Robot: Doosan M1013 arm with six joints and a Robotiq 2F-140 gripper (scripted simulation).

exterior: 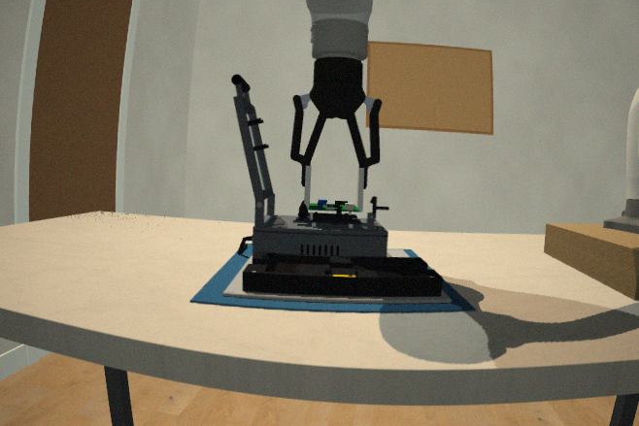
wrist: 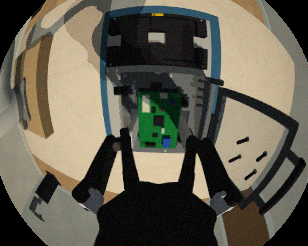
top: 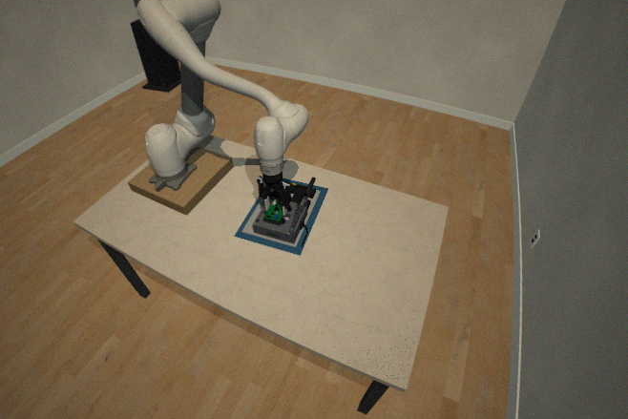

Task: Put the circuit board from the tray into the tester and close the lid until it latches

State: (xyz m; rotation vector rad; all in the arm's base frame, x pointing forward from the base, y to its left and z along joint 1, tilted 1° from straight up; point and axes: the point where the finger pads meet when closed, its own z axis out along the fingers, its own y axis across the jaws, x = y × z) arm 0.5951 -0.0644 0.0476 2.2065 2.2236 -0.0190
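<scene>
The green circuit board lies 20 mm below my hand. Also, from my hand: latch hook 60 mm behind, 60 mm to the left, 20 mm below; grey tester 30 mm ahead, 40 mm to the left, 10 mm above; tester lid 130 mm ahead, 80 mm above.
</scene>
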